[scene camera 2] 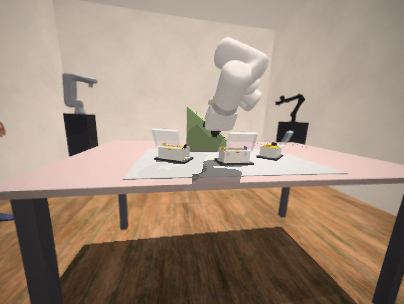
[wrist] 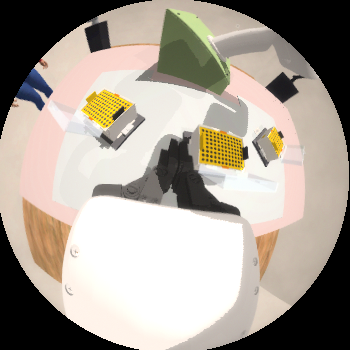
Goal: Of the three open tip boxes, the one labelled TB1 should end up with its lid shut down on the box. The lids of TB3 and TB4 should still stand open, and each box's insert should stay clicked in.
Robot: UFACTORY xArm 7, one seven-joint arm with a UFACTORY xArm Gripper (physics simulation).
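Places are measured from the arm's base along level axes (x left, y up, z ahead), in centimetres.
Pixels of known places: gripper, between the fingertips: (scene camera 2: pixel 214 134) (wrist: pixel 174 151); arm's base, origin of its link: (wrist: pixel 216 48).
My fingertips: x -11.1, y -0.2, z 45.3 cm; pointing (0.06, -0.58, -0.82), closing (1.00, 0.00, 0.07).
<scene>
For each thing: its top centre in the pictures, then the offset to it from my fingertips. "*": a spot on its surface instead. Level surfaces: height alone.
- clear left lid, a spot on its surface: (wrist: pixel 70 117) * dz -6.9, dx -20.8, dy -4.2 cm
- middle lid, centre of its top: (wrist: pixel 263 173) (scene camera 2: pixel 242 130) dz +1.1, dx +11.5, dy +1.9 cm
- right lid, a spot on its surface: (wrist: pixel 293 155) * dz -10.0, dx +41.8, dy -3.1 cm
- pale mat, height of its surface: dy -13.4 cm
- pink table, height of its surface: dy -13.7 cm
Three open white tip boxes stand in a row: a left one (scene camera 2: pixel 173 153) (wrist: pixel 121 124), a middle one (scene camera 2: pixel 235 157) (wrist: pixel 195 148) and a right one (scene camera 2: pixel 270 151) (wrist: pixel 268 149). Their labels cannot be read. The clear left lid (scene camera 2: pixel 166 137) (wrist: pixel 70 117), middle lid (scene camera 2: pixel 242 140) (wrist: pixel 240 180) and right lid (scene camera 2: pixel 287 137) (wrist: pixel 293 155) all stand open. Yellow inserts sit in the boxes, seen in the wrist view at the left (wrist: pixel 106 107), middle (wrist: pixel 222 148) and right (wrist: pixel 275 140). My gripper (scene camera 2: pixel 215 133) (wrist: pixel 174 151) is shut and empty, above and to the left of the middle box.
The boxes stand on dark bases on a pale mat (scene camera 2: pixel 145 167) (wrist: pixel 80 180) on the pink table (scene camera 2: pixel 75 172) (wrist: pixel 37 175). A green wedge (scene camera 2: pixel 200 137) (wrist: pixel 187 55) rises at the back, behind the left and middle boxes.
</scene>
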